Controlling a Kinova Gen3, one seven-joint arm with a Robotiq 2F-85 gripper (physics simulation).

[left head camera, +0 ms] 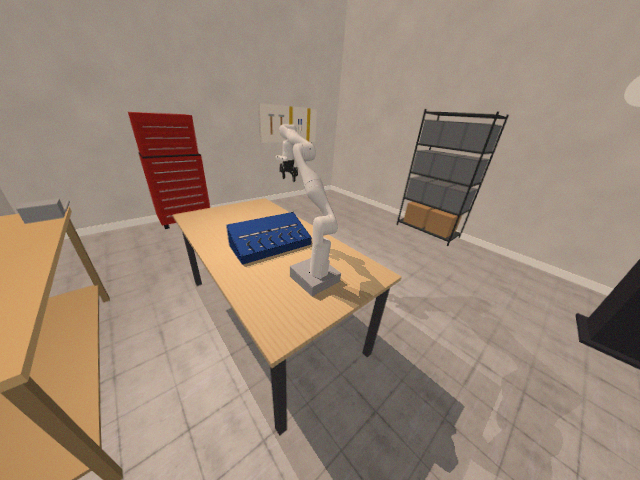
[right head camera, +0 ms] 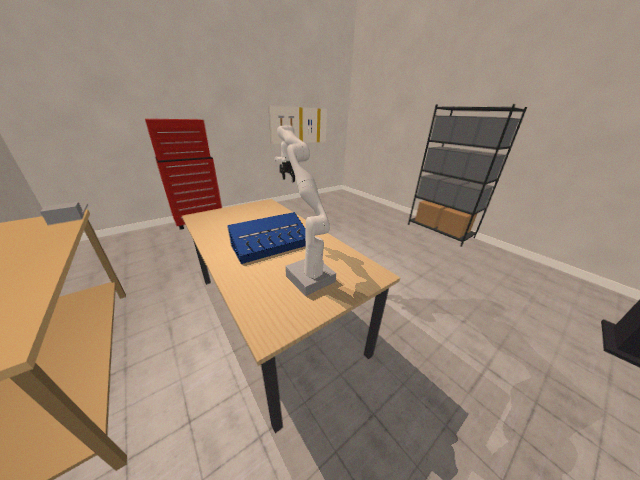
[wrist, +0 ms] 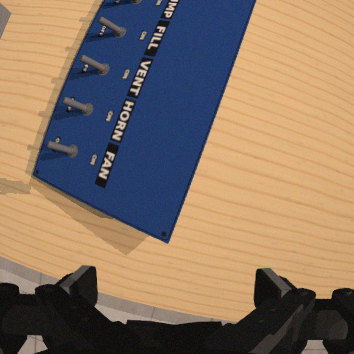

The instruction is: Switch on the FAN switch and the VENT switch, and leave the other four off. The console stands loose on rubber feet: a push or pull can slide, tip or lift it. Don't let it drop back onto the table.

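Seen in the pictures: gripper, fingertip midpoint: (left head camera: 288,180) (right head camera: 288,180) (wrist: 175,286); arm's base at its link origin: (left head camera: 317,272) (right head camera: 312,272).
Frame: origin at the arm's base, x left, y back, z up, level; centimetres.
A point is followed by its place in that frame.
The blue console (left head camera: 268,224) @(y -54.7, x -6.9, z 6.8 cm) (right head camera: 266,225) @(y -54.9, x -5.1, z 6.7 cm) (wrist: 170,115) @(y -54.8, x -13.9, z 7.3 cm) lies flat on the table, its sloped face up. In the wrist view the FAN switch (wrist: 63,148) @(y -39.0, x -21.0, z 4.4 cm), HORN switch (wrist: 78,106) @(y -40.3, x -14.1, z 4.3 cm), VENT switch (wrist: 95,65) @(y -41.6, x -7.1, z 4.3 cm) and FILL switch (wrist: 112,28) @(y -42.9, x -0.2, z 4.1 cm) all lean to the OFF side, away from their name labels. Part of another switch (wrist: 129,1) @(y -44.0, x 6.8, z 1.8 cm) shows at the top edge beside a cut-off label ending in "UMP"; the rest of the row is outside that view. My gripper (left head camera: 288,175) @(y -56.5, x -26.5, z 34.3 cm) (right head camera: 287,176) @(y -56.5, x -26.5, z 34.3 cm) (wrist: 175,286) @(y -56.5, x -26.5, z 34.3 cm) is open and empty, high above the table and touching nothing.
The arm's grey base (left head camera: 314,279) @(y 2.9, x 5.7, z -0.1 cm) (right head camera: 310,279) @(y 3.7, x 4.8, z -0.1 cm) stands on the wooden table (left head camera: 268,315) @(y 1.7, x 33.8, z -6.5 cm) (right head camera: 268,315) @(y 4.8, x 31.4, z -6.5 cm) near the console's front right. A second wooden table (left head camera: 25,289) stands at the left. A red tool cabinet (left head camera: 175,178) and a shelf rack (left head camera: 462,113) stand behind.
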